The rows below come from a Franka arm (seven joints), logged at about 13 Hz.
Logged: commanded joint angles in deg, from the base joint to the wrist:
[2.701 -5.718 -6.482 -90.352 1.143 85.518 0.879]
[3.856 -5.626 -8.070 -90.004 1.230 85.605 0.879]
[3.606 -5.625 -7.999 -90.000 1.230 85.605 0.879]
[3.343 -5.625 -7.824 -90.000 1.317 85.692 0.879]
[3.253 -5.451 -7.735 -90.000 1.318 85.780 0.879]
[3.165 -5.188 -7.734 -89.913 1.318 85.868 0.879]
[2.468 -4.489 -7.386 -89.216 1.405 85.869 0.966]
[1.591 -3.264 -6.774 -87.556 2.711 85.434 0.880]
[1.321 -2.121 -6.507 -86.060 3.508 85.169 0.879]
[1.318 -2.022 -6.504 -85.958 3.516 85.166 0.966]
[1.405 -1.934 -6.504 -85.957 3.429 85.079 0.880]
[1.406 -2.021 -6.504 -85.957 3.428 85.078 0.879]
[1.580 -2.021 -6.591 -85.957 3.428 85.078 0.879]
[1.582 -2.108 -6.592 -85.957 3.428 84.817 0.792]
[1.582 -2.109 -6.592 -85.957 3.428 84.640 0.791]
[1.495 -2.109 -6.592 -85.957 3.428 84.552 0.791]
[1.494 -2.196 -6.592 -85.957 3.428 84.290 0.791]
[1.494 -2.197 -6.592 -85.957 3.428 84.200 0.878]
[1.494 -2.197 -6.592 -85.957 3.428 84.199 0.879]
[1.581 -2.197 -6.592 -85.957 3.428 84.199 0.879]
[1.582 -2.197 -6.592 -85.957 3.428 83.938 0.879]
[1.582 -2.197 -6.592 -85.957 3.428 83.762 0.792]
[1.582 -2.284 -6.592 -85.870 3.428 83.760 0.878]
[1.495 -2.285 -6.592 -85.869 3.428 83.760 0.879]
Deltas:
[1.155 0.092 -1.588 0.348 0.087 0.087 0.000]
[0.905 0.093 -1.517 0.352 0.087 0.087 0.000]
[0.642 0.093 -1.342 0.352 0.174 0.174 0.000]
[0.552 0.267 -1.253 0.352 0.175 0.262 0.000]
[0.464 0.530 -1.252 0.439 0.175 0.350 0.000]
[-0.233 1.229 -0.904 1.136 0.262 0.351 0.087]
[-1.110 2.454 -0.292 2.796 1.568 -0.084 0.001]
[-1.380 3.597 -0.025 4.292 2.365 -0.349 0.000]
[-1.383 3.696 -0.022 4.394 2.373 -0.352 0.087]
[-1.296 3.784 -0.022 4.395 2.286 -0.439 0.001]
[-1.295 3.697 -0.022 4.395 2.285 -0.440 0.000]
[-1.121 3.697 -0.109 4.395 2.285 -0.440 0.000]
[-1.119 3.610 -0.110 4.395 2.285 -0.701 -0.087]
[-1.119 3.609 -0.110 4.395 2.285 -0.878 -0.088]
[-1.206 3.609 -0.110 4.395 2.285 -0.966 -0.088]
[-1.207 3.522 -0.110 4.395 2.285 -1.228 -0.088]
[-1.207 3.521 -0.110 4.395 2.285 -1.318 -0.001]
[-1.207 3.521 -0.110 4.395 2.285 -1.319 0.000]
[-1.120 3.521 -0.110 4.395 2.285 -1.319 0.000]
[-1.119 3.521 -0.110 4.395 2.285 -1.580 0.000]
[-1.119 3.521 -0.110 4.395 2.285 -1.756 -0.087]
[-1.119 3.434 -0.110 4.482 2.285 -1.758 -0.001]
[-1.206 3.433 -0.110 4.483 2.285 -1.758 0.000]

